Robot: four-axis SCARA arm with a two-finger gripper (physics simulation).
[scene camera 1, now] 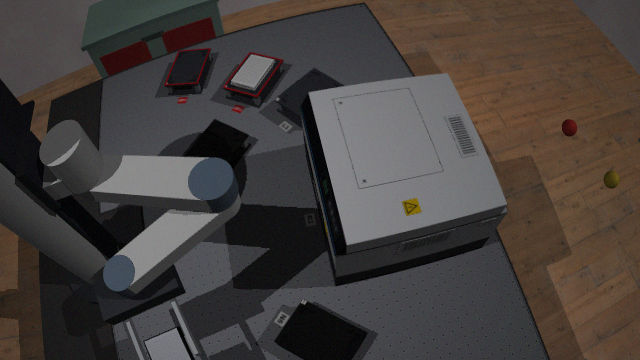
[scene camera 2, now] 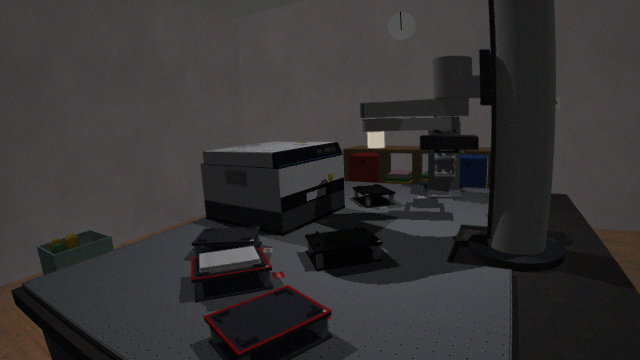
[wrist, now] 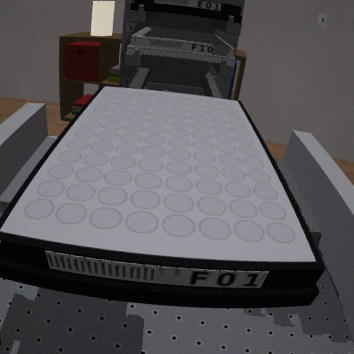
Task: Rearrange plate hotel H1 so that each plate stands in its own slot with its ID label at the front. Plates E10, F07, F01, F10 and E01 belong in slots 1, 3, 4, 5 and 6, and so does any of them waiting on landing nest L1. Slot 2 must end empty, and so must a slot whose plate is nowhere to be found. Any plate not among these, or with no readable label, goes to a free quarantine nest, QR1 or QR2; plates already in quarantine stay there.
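Places are measured from the arm's base along level axes (x ahead, y left, z up), in metres.
Pixels of known places: gripper, fingertip midpoint: (wrist: 166,135); arm's base, origin of the base link: (scene camera 1: 102,262) (scene camera 2: 515,251).
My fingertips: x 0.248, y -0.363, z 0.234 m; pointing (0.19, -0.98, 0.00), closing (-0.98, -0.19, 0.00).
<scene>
For each thing: its top centre in the pictures, then the offset to it from my fingertips. "spot": a spot on its surface instead.
- plate F01, middle of its top: (wrist: 167,135) 0.005 m left, 0.001 m back, 0.002 m up
- Plate hotel H1, surface spot: (wrist: 127,55) spot: 0.110 m right, 0.058 m ahead, 0.009 m up
- plate F10, middle of its top: (wrist: 181,33) 0.184 m right, 0.032 m ahead, 0.025 m up
- white plate, middle of its top: (scene camera 2: 228,256) (scene camera 1: 252,70) 0.799 m left, 0.320 m ahead, 0.157 m down
- large white instrument, middle of its top: (scene camera 1: 407,144) (scene camera 2: 271,146) 0.296 m left, 0.562 m ahead, 0.030 m up
My gripper (scene camera 1: 167,344) (scene camera 2: 444,151) (wrist: 166,135) is shut on plate F01 (wrist: 160,150), white-topped with its label facing the wrist camera. Plate hotel H1 (scene camera 2: 433,175) (wrist: 127,55) stands straight beyond it. In the wrist view, plate E01 (wrist: 208,6) sits high in the hotel and plate F10 (wrist: 202,48) one slot lower. The slot below F10 shows bare side ledges; its back and the lower slots are hidden by F01. A red-rimmed nest (scene camera 1: 241,91) (scene camera 2: 230,273) carries a white plate (scene camera 1: 253,72) (scene camera 2: 230,259). The other red-rimmed nest (scene camera 1: 189,67) (scene camera 2: 267,317) is bare.
A large white instrument (scene camera 1: 395,145) (scene camera 2: 245,185) stands on the table. Black nests stand around it: one (scene camera 1: 312,92) (scene camera 2: 227,236) beside the red-rimmed ones, one (scene camera 1: 217,140) (scene camera 2: 344,240) near the arm and one (scene camera 1: 322,332) (scene camera 2: 373,190) nearer the hotel. The arm's column (scene camera 2: 522,125) rises at the right.
</scene>
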